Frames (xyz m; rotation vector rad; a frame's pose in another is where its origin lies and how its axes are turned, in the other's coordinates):
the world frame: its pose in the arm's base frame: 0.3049 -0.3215 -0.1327 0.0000 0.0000 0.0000
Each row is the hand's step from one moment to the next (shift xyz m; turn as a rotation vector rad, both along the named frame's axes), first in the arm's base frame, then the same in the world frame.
Working: the arm's base frame: its pose in the world frame: -0.3049 0.3215 0.1327 0.0000 0.0000 0.0000

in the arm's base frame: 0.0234 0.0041 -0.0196 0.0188 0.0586 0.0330
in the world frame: 0.0234 0.0041 -0.0196 0.0188 0.0586 0.0330
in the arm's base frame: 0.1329 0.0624 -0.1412 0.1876 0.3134 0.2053
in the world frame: 0.1329 0.0624 -0.1412 0.1876 0.3134 0.2053
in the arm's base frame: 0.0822 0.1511 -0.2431 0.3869 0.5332 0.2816
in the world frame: 0.0822 0.1511 -0.2431 0.3869 0.5332 0.2816
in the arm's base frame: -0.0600 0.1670 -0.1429 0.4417 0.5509 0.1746
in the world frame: -0.0600 0.1670 -0.1429 0.4417 0.5509 0.1746
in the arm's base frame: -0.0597 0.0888 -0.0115 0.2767 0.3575 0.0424
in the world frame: -0.0597 0.0888 -0.0115 0.2767 0.3575 0.0424
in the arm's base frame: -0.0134 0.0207 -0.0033 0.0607 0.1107 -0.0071
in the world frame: -0.0134 0.0207 -0.0033 0.0607 0.1107 -0.0071
